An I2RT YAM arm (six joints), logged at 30 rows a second.
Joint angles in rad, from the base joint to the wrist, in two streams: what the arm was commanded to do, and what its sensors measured. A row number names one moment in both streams.
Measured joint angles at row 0:
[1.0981 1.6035 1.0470 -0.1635 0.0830 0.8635]
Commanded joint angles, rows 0 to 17:
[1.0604 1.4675 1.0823 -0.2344 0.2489 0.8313]
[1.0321 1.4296 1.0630 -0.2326 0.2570 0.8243]
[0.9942 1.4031 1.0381 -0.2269 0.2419 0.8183]
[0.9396 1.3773 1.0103 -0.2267 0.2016 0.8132]
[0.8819 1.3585 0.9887 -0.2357 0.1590 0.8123]
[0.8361 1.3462 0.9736 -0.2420 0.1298 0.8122]
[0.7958 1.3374 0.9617 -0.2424 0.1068 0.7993]
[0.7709 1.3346 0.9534 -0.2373 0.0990 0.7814]
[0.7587 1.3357 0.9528 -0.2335 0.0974 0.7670]
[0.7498 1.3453 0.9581 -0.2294 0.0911 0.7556]
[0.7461 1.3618 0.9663 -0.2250 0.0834 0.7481]
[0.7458 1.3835 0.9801 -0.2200 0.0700 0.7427]
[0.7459 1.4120 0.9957 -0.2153 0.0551 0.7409]
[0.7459 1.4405 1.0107 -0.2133 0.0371 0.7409]
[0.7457 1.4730 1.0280 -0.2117 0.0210 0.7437]
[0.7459 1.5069 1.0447 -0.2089 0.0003 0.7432]
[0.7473 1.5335 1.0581 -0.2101 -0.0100 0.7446]
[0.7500 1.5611 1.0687 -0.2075 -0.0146 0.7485]
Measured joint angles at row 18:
[0.7425 1.5242 1.0168 -0.2150 0.0422 0.7670]
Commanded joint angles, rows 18 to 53:
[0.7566 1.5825 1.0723 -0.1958 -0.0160 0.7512]
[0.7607 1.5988 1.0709 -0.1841 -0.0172 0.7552]
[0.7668 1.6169 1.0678 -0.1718 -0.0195 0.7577]
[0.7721 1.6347 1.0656 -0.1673 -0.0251 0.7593]
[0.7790 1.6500 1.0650 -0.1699 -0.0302 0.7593]
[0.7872 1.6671 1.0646 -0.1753 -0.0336 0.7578]
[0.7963 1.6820 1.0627 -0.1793 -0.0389 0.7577]
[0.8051 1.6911 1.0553 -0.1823 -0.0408 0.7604]
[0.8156 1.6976 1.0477 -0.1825 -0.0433 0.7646]
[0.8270 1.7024 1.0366 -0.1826 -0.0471 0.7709]
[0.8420 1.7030 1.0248 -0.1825 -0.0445 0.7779]
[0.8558 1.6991 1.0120 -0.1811 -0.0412 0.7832]
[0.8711 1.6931 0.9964 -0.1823 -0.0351 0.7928]
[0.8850 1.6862 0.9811 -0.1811 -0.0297 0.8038]
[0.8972 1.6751 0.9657 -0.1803 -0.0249 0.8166]
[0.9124 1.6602 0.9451 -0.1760 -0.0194 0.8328]
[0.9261 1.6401 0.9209 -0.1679 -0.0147 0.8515]
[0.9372 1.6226 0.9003 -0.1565 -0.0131 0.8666]
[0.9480 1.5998 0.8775 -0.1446 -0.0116 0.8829]
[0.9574 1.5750 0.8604 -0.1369 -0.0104 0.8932]
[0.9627 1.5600 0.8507 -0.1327 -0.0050 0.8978]
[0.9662 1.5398 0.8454 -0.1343 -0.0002 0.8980]
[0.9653 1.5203 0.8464 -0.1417 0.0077 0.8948]
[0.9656 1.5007 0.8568 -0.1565 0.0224 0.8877]
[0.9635 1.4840 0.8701 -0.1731 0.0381 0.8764]
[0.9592 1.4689 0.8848 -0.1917 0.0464 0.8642]
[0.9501 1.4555 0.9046 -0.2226 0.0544 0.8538]
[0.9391 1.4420 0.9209 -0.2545 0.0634 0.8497]
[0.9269 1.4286 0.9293 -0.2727 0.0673 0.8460]
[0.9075 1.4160 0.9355 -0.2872 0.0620 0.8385]
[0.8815 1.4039 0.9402 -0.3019 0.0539 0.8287]
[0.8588 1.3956 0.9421 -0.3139 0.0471 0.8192]
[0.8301 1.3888 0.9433 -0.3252 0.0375 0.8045]
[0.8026 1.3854 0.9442 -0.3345 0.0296 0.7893]
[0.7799 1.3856 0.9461 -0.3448 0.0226 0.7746]
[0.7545 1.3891 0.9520 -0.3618 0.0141 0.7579]
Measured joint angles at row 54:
[0.8024 1.4002 0.9268 -0.2806 0.0204 0.8150]
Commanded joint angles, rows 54 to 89:
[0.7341 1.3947 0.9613 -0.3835 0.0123 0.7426]
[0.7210 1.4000 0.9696 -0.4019 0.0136 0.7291]
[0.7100 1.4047 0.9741 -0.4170 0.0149 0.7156]
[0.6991 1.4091 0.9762 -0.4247 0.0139 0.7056]
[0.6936 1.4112 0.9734 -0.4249 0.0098 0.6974]
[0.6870 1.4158 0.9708 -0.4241 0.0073 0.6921]
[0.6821 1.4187 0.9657 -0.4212 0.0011 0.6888]
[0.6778 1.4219 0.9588 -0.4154 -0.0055 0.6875]
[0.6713 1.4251 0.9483 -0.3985 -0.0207 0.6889]
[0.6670 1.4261 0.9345 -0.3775 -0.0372 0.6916]
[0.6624 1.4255 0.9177 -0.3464 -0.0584 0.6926]
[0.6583 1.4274 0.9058 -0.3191 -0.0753 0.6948]
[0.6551 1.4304 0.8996 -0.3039 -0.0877 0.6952]
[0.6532 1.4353 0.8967 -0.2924 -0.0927 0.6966]
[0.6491 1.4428 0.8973 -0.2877 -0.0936 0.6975]
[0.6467 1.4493 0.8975 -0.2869 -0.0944 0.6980]
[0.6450 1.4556 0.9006 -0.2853 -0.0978 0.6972]
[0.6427 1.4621 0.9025 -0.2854 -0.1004 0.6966]
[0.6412 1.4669 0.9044 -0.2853 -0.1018 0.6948]
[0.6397 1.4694 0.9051 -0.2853 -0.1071 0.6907]
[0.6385 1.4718 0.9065 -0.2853 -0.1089 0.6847]
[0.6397 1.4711 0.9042 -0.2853 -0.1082 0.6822]
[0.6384 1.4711 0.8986 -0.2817 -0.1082 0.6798]
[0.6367 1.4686 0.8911 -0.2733 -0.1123 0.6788]
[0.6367 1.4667 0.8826 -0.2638 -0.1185 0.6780]
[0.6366 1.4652 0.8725 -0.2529 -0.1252 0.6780]
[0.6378 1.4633 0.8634 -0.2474 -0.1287 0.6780]
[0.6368 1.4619 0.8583 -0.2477 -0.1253 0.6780]
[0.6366 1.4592 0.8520 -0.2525 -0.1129 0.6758]
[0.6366 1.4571 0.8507 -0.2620 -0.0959 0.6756]
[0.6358 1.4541 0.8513 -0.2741 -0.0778 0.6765]
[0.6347 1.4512 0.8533 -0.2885 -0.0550 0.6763]
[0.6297 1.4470 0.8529 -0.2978 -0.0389 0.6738]
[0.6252 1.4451 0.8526 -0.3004 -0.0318 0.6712]
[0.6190 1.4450 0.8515 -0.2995 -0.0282 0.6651]
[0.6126 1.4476 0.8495 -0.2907 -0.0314 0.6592]
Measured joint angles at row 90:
[0.6285 1.4769 0.8482 -0.2863 -0.0723 0.6888]
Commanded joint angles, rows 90 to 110:
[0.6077 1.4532 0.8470 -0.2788 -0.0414 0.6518]
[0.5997 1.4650 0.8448 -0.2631 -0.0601 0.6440]
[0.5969 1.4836 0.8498 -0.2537 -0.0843 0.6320]
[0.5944 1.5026 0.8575 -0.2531 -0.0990 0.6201]
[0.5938 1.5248 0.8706 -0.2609 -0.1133 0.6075]
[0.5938 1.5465 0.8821 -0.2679 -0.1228 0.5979]
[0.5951 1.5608 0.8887 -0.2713 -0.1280 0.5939]
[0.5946 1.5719 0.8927 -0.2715 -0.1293 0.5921]
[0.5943 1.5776 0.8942 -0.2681 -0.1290 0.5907]
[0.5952 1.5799 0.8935 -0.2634 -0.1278 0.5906]
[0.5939 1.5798 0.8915 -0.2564 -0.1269 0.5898]
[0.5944 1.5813 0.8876 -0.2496 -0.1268 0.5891]
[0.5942 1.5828 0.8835 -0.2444 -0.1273 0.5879]
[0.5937 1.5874 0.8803 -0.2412 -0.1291 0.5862]
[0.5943 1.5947 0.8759 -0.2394 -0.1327 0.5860]
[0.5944 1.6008 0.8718 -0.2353 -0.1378 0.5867]
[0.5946 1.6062 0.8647 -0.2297 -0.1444 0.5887]
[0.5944 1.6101 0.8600 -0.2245 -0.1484 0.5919]
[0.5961 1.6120 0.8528 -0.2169 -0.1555 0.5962]
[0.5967 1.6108 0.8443 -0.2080 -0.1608 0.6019]
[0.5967 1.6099 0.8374 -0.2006 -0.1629 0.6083]
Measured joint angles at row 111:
[0.5941 1.6028 0.8574 -0.2211 -0.1299 0.6052]
